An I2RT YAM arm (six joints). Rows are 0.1 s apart.
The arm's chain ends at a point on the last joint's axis. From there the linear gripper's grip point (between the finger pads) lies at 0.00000 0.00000 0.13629 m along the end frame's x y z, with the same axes.
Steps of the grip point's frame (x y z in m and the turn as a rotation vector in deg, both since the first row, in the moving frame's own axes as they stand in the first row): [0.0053, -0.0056, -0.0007, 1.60, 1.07, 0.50]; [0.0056, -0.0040, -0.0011, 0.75, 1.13, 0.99]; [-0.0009, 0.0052, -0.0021, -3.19, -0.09, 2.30]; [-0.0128, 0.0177, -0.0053, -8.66, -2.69, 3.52]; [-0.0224, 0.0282, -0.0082, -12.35, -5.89, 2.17]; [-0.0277, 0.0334, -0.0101, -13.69, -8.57, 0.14]
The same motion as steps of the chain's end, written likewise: [0.0027, -0.0018, -0.0006, 1.60, 1.07, 0.50]; [0.0029, -0.0022, -0.0011, 0.75, 1.13, 0.99]; [-0.0005, -0.0024, -0.0019, -3.19, -0.09, 2.30]; [-0.0058, -0.0026, -0.0036, -8.66, -2.69, 3.52]; [-0.0080, -0.0006, -0.0043, -12.35, -5.89, 2.17]; [-0.0075, 0.0013, -0.0047, -13.69, -8.57, 0.14]
